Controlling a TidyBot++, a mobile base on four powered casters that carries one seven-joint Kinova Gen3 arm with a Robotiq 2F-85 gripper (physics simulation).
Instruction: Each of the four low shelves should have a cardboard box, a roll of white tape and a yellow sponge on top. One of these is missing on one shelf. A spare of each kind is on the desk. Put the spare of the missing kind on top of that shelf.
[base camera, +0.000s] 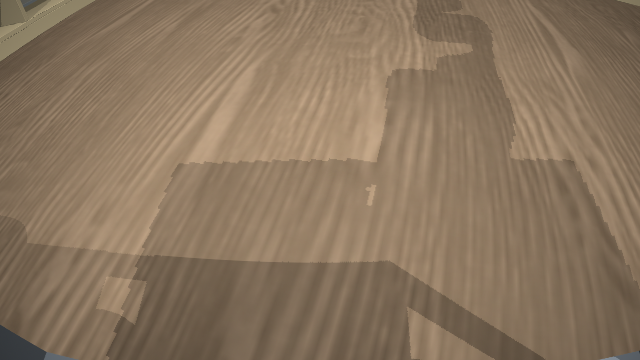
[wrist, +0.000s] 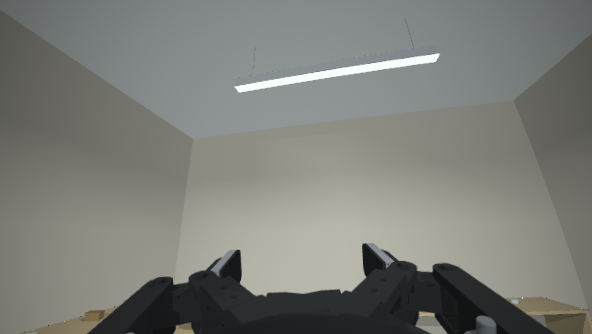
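My gripper is open, with no object visible between its fingers. It faces the far wall and ceiling in the wrist view. A small brown cardboard box sits on a light wooden top at the lower left of the wrist view. At the lower right, another light wooden top carries a small whitish thing, too small to identify. I cannot tell which top is a shelf or the desk. No yellow sponge shows in either view.
The base camera shows the wood-grain floor with shadows across it. A pale edge with an upright piece stands at its upper left corner. A long ceiling lamp hangs high in the wrist view.
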